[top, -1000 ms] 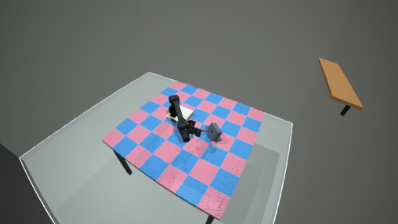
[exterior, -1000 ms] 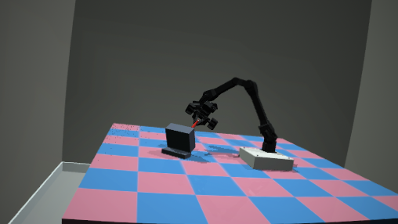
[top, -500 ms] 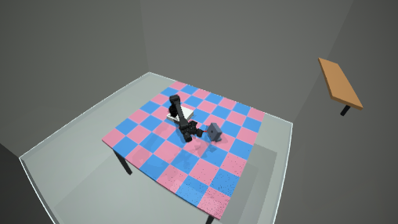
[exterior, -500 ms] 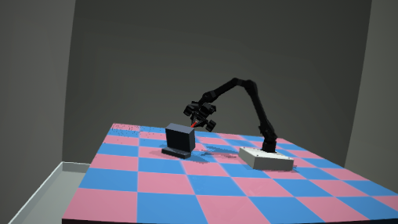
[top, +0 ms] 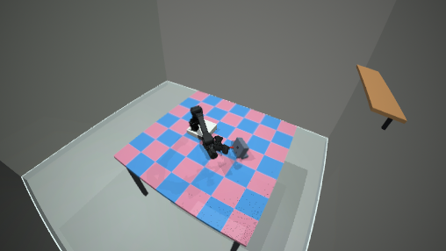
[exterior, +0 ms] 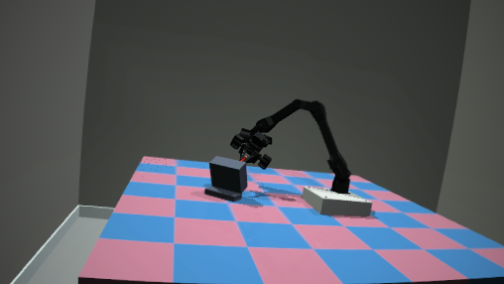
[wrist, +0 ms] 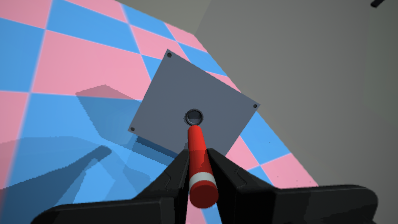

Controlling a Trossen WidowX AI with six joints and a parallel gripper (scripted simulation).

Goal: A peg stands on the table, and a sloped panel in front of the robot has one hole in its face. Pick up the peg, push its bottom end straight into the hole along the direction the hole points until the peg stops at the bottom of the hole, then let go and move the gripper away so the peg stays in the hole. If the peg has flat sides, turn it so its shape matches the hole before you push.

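My gripper tip is 70 mm to the right of the sloped panel, 70 mm short of it and 40 mm above it. From my gripper tip the other things lie so: red peg 10 mm to the right, 10 mm behind, 10 mm above.
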